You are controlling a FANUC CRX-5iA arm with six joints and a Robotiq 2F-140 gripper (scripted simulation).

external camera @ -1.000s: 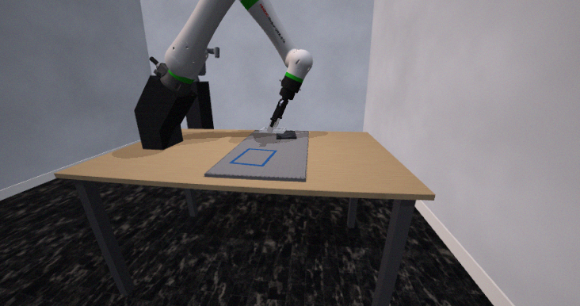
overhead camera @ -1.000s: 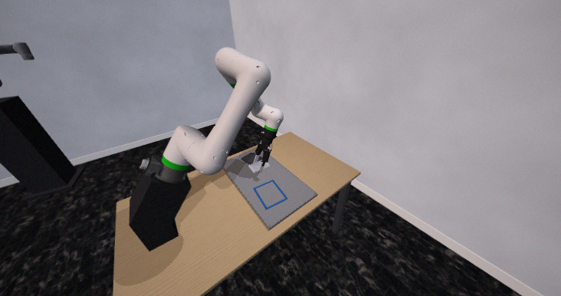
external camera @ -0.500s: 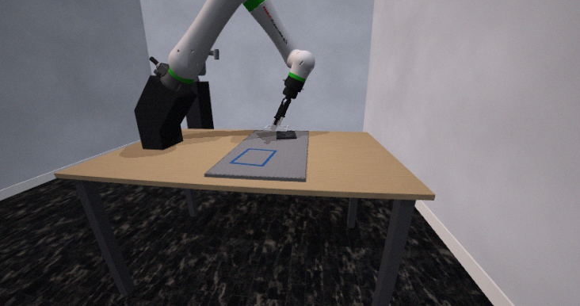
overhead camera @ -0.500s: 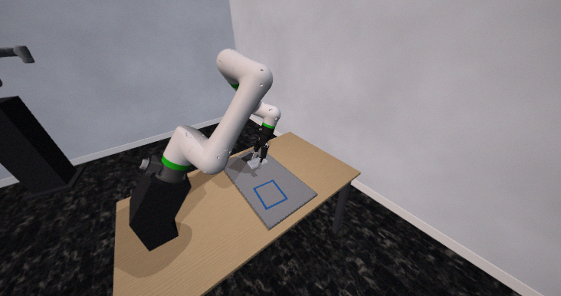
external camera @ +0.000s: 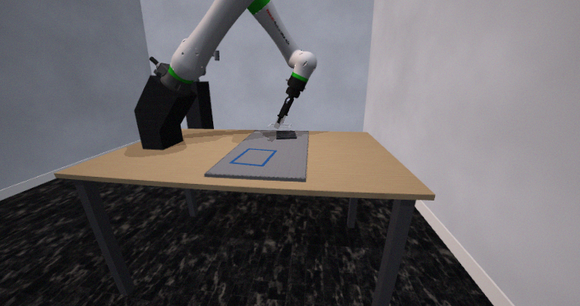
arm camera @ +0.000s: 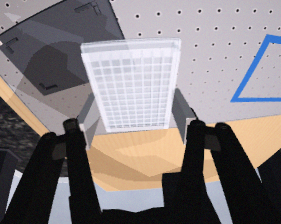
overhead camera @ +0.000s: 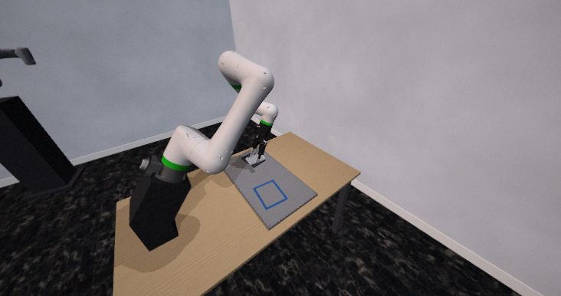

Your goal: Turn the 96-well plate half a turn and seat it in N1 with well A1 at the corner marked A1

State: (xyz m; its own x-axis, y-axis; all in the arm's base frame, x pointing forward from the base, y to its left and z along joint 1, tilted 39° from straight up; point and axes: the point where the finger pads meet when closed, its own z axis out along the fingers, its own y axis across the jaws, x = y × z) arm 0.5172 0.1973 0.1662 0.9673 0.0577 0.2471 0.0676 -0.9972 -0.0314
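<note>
Now: the dark plate nest N1 10 mm ahead of my hand, 90 mm to the left of it and 100 mm below it. Round my hand: white 96-well plate (30 mm below); A1 label (30 mm ahead, 180 mm to the left, 90 mm below).
</note>
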